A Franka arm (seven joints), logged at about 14 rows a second.
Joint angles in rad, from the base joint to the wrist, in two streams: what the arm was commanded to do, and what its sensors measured. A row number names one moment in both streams.
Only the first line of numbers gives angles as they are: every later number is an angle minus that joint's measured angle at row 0.
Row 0, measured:
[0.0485 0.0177 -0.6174 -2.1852 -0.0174 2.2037 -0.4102]
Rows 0 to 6, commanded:
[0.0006 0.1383 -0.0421 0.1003 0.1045 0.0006 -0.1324]
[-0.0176 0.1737 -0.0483 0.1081 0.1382 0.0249 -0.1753]
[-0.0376 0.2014 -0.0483 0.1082 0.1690 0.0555 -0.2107]
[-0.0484 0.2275 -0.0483 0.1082 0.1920 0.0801 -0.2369]
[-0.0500 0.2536 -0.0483 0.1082 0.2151 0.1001 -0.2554]
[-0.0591 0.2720 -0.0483 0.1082 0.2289 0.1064 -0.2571]
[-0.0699 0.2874 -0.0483 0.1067 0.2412 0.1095 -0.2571]
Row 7, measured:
[-0.0521 0.2418 -0.0462 0.0762 0.2009 0.1067 -0.2281]
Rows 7 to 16, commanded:
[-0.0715 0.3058 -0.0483 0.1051 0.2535 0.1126 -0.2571]
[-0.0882 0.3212 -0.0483 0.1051 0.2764 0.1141 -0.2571]
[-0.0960 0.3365 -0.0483 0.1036 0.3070 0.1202 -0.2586]
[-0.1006 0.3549 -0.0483 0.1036 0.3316 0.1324 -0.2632]
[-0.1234 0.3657 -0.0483 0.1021 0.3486 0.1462 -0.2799]
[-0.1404 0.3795 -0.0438 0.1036 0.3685 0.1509 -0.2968]
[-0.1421 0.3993 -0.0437 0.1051 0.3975 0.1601 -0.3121]
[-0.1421 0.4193 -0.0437 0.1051 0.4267 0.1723 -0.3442]
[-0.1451 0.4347 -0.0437 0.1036 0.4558 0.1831 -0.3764]
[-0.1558 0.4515 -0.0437 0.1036 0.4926 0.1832 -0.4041]
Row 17, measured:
[-0.1382 0.4042 -0.0476 0.0776 0.4271 0.1730 -0.3417]
